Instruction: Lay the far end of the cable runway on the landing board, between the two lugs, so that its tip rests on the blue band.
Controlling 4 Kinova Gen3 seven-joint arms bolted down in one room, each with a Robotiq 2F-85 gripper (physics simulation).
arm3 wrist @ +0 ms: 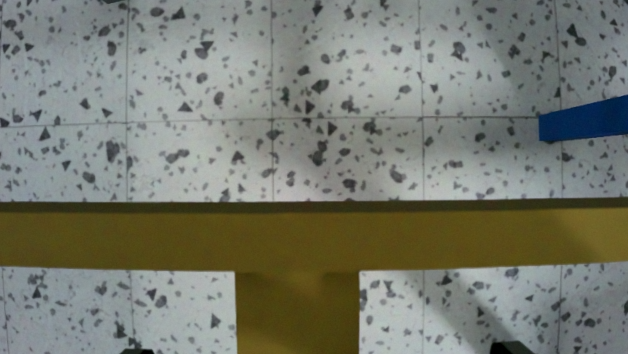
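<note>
A yellow rail, which looks like part of the cable runway, runs across the whole width of the arm3 wrist view, below the middle. A yellow tab reaches from it to the bottom edge of the view. My arm3 gripper is open, with its two dark fingertips at the bottom edge, one on each side of the tab and well apart from it. The runway's ends are outside the view. The landing board and its lugs do not show. The arm1, arm2 and arm4 grippers are not in view.
A blue bar juts in from the right edge, above the rail; I cannot tell what it belongs to. A speckled, tiled floor lies below the rail. Soft shadows fall on it. A small dark thing is cut off at the top left edge.
</note>
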